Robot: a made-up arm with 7 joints.
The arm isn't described. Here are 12 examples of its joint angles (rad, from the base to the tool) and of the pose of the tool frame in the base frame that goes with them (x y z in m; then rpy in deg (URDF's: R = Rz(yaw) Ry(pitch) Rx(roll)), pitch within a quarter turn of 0, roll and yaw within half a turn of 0).
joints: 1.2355 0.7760 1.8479 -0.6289 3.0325 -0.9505 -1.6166
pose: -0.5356 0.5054 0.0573 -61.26 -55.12 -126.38
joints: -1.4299 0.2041 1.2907 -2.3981 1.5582 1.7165 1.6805
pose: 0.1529 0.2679 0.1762 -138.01 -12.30 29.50
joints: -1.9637 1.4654 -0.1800 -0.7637 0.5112 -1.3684 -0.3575
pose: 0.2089 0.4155 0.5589 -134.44 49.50 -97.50
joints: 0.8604 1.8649 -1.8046 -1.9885 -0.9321 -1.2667 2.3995
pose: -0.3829 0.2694 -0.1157 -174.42 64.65 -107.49
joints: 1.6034 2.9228 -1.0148 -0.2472 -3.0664 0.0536 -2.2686
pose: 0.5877 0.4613 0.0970 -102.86 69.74 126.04
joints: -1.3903 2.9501 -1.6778 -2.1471 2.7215 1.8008 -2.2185
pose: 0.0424 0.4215 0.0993 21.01 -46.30 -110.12
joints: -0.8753 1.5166 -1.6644 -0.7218 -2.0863 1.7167 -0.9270
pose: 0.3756 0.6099 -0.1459 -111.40 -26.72 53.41
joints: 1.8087 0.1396 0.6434 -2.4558 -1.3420 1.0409 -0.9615
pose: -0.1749 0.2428 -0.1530 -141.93 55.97 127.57
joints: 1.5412 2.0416 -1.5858 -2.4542 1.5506 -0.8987 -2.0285
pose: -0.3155 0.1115 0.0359 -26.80 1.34 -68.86
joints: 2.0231 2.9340 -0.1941 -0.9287 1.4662 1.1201 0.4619
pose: 0.3092 0.5358 -0.3450 117.48 45.89 35.00
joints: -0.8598 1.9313 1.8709 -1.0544 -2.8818 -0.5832 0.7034
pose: -0.3349 0.4999 0.3395 134.72 -31.62 0.54
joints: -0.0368 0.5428 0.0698 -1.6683 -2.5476 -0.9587 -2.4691
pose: 0.4492 0.2076 -0.2790 -33.09 -30.80 48.37
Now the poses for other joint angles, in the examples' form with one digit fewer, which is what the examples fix.
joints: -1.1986 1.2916 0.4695 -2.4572 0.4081 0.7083 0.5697
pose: 0.037 0.038 0.331 156.4 -1.7 -171.6
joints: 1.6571 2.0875 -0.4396 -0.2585 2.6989 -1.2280 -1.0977
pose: 0.077 0.730 0.168 140.6 45.0 -31.9
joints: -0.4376 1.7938 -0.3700 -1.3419 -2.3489 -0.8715 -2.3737
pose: 0.438 0.448 0.135 41.1 -62.4 7.7
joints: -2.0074 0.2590 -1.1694 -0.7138 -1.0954 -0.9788 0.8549
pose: 0.554 -0.411 0.246 47.8 19.6 -177.1
